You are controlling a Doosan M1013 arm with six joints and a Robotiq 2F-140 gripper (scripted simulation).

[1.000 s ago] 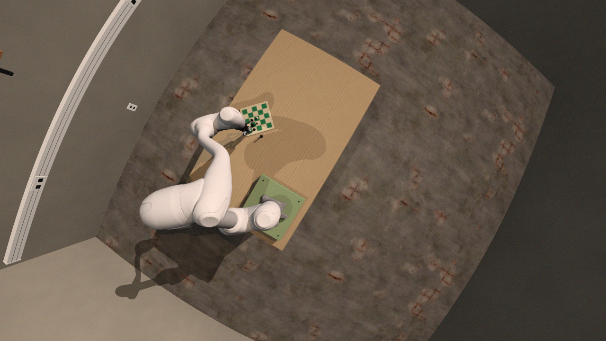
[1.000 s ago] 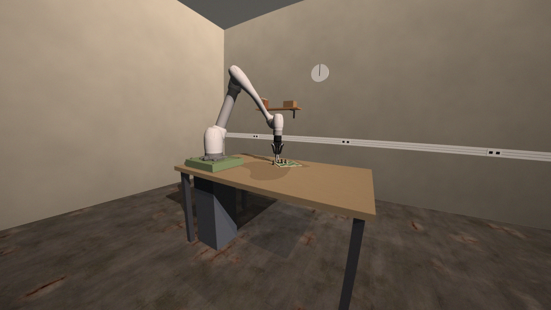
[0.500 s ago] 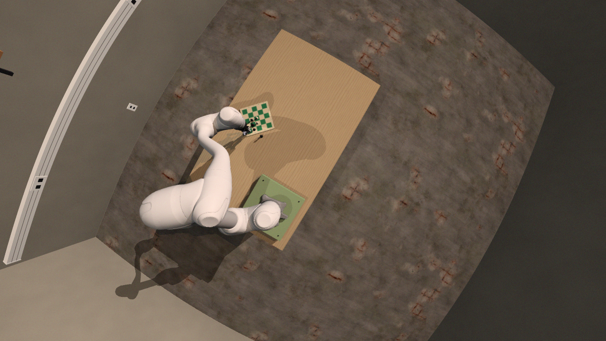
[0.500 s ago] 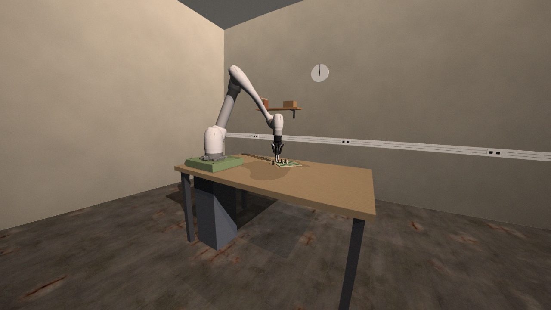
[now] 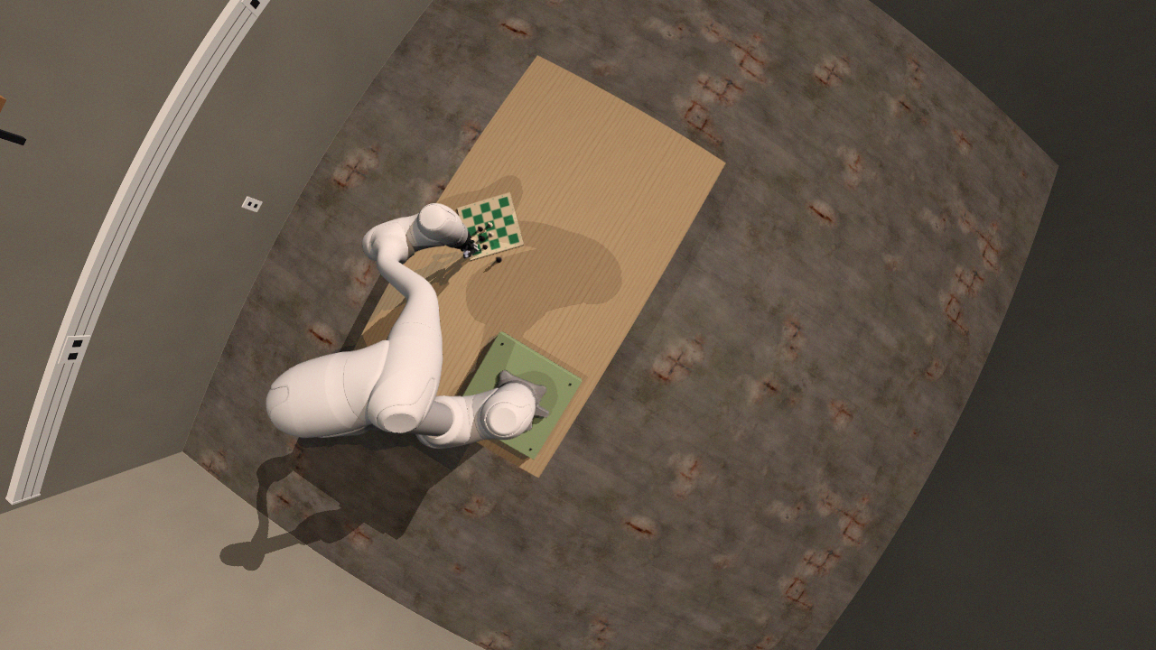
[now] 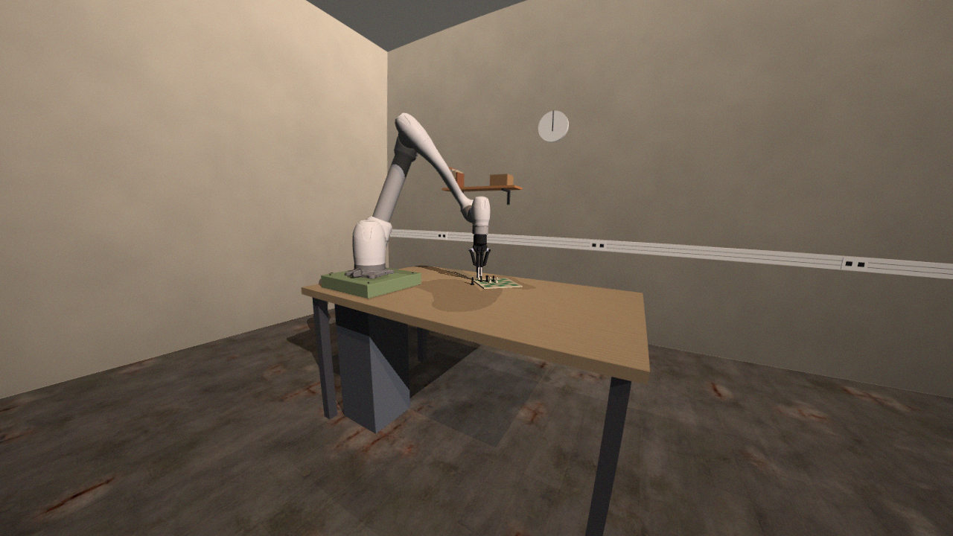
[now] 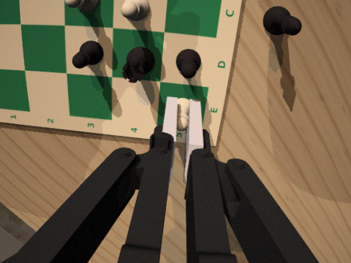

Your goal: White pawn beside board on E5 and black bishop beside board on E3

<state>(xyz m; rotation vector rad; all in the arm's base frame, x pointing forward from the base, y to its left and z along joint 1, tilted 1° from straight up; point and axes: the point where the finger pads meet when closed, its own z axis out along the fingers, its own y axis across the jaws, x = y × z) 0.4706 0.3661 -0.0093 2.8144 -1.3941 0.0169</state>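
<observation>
My hand is 110 mm short of the chessboard, 50 mm above it and 20 mm to the left of it.
</observation>
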